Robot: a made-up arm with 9 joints.
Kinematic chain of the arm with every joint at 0, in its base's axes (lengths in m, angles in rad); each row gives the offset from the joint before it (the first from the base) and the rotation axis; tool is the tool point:
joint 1: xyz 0 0 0.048 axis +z
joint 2: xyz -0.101 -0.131 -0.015 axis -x
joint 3: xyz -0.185 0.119 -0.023 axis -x
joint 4: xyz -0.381 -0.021 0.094 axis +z
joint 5: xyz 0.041 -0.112 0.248 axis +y
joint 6: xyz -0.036 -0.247 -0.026 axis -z
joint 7: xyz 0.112 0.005 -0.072 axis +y
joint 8: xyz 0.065 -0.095 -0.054 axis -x
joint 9: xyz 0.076 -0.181 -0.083 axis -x
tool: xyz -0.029 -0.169 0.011
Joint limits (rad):
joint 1: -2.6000..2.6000
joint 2: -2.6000..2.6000
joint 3: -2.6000..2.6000
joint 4: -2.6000..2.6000
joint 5: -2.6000..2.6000
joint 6: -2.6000..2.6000
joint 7: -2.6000..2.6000
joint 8: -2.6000..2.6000
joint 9: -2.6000..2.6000
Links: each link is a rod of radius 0.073 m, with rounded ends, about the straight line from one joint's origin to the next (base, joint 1, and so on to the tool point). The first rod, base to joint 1, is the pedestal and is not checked.
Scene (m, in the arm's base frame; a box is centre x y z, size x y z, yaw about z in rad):
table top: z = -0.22
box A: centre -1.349 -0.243 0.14 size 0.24 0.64 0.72 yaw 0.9
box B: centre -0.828 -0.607 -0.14 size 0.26 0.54 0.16 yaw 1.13
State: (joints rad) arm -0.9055 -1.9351 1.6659 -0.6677 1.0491 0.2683 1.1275 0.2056 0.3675
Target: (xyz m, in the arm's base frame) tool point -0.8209 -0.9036 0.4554
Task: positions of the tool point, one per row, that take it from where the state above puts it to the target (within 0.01 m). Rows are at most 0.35 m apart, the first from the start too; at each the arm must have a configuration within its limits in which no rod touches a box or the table.
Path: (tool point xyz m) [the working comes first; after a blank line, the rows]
Joints at the target: -0.0175 -1.7585 1.8856 -0.0878 0.9901 0.2691 1.0384 0.3419 0.3925
Straight joint move there: touches box A.

1: -1.3796 0.3589 0.3676
2: -1.2984 0.2285 0.5114
3: -1.1506 0.1165 0.6241
4: -0.9370 0.0188 0.6889
5: -0.6667 -0.0489 0.6834
6: -0.3805 -0.0670 0.5793
7: -0.1481 -0.0354 0.3686
8: -0.3076 -0.1073 0.5586
9: -0.4801 -0.1921 0.6927
10: -0.6316 -0.3012 0.7669
11: -0.7392 -0.4409 0.7815
12: -0.7977 -0.6052 0.7332
13: -0.8177 -0.7709 0.6199
14: -0.8209 -0.9037 0.4553

